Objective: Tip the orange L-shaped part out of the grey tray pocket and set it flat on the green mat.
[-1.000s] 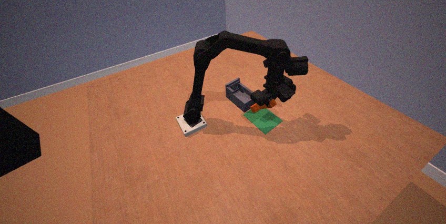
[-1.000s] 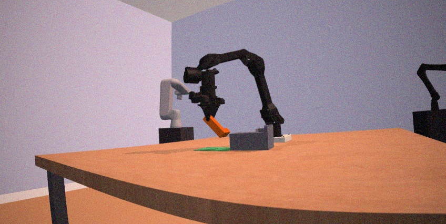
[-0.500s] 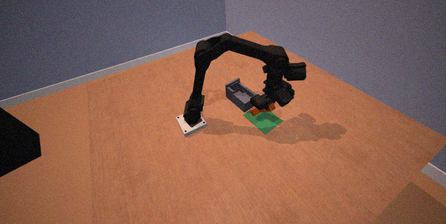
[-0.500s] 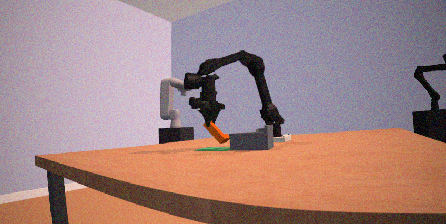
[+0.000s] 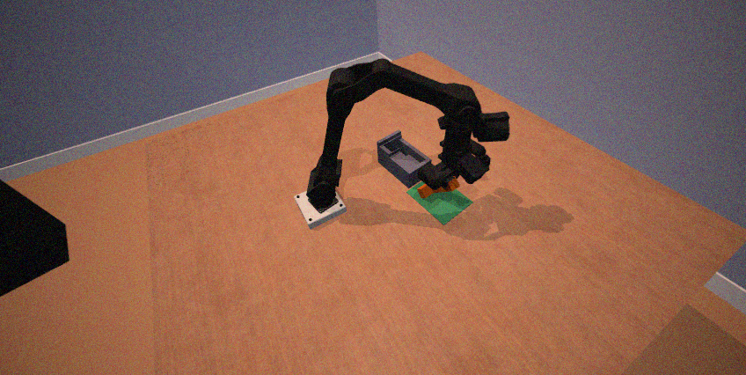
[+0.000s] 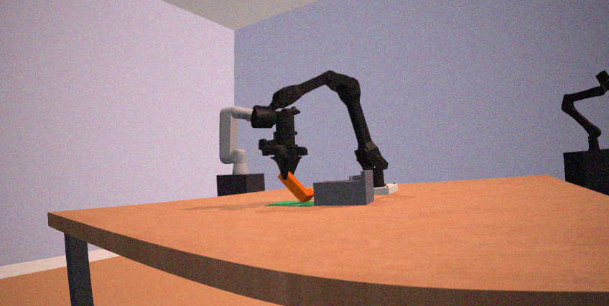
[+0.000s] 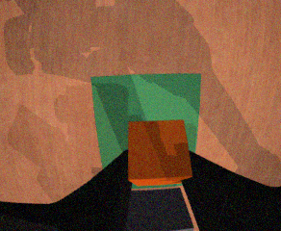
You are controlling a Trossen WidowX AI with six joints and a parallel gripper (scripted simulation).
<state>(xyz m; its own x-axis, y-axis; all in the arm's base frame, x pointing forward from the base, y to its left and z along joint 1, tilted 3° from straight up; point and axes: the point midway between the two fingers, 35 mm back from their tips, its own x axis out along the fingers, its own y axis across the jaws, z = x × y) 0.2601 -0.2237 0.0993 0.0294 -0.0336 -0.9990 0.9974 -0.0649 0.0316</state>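
Right now my gripper tip is 10 mm past the orange L-shaped part, 30 mm to the right of it and 30 mm above it. The rest, counted from my gripper tip: green mat: 20 mm to the left, 90 mm below.
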